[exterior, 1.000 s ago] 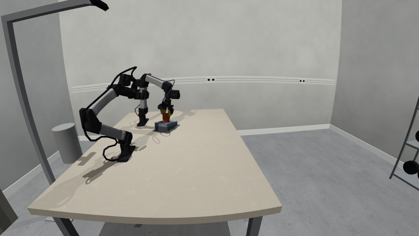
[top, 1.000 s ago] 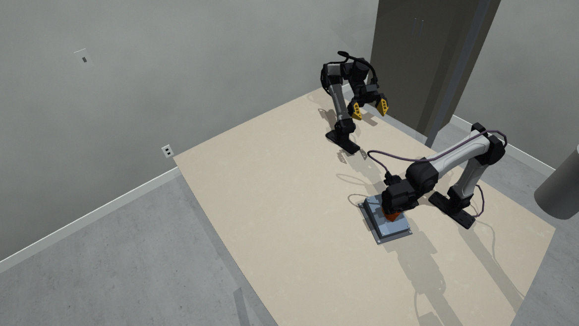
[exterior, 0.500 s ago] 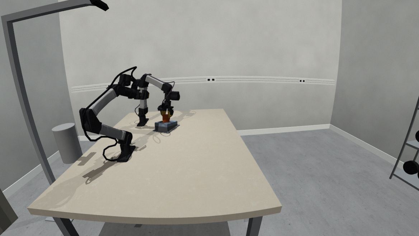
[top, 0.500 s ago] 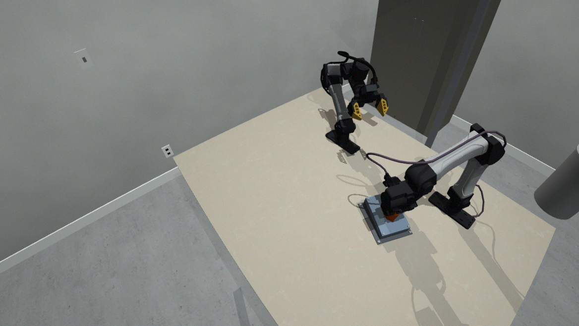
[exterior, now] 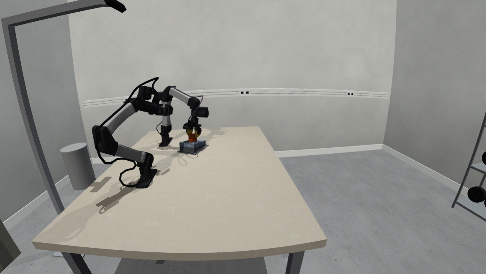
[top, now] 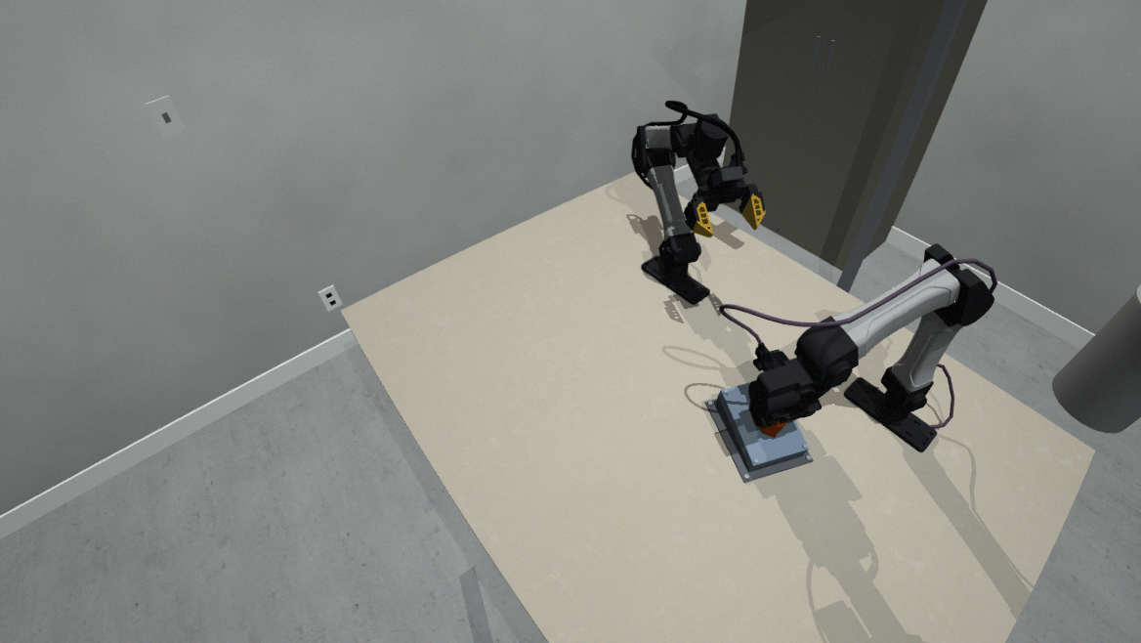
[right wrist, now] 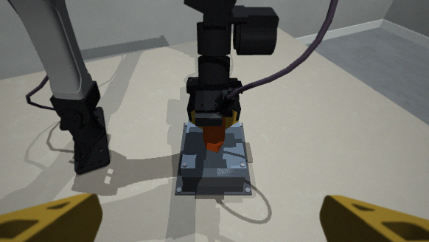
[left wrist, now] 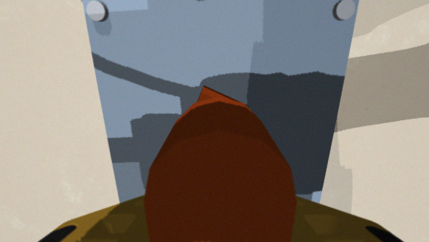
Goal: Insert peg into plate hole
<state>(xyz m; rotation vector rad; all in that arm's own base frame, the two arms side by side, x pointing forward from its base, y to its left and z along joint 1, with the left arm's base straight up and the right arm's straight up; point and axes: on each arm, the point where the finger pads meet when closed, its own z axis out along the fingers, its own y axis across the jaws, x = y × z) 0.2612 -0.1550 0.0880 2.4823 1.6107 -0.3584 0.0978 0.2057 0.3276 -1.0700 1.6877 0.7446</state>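
The orange peg lies 10 mm to the right of my left hand and 20 mm below it. Round my left hand: blue-grey plate 10 mm behind, 10 mm to the right, 50 mm below.
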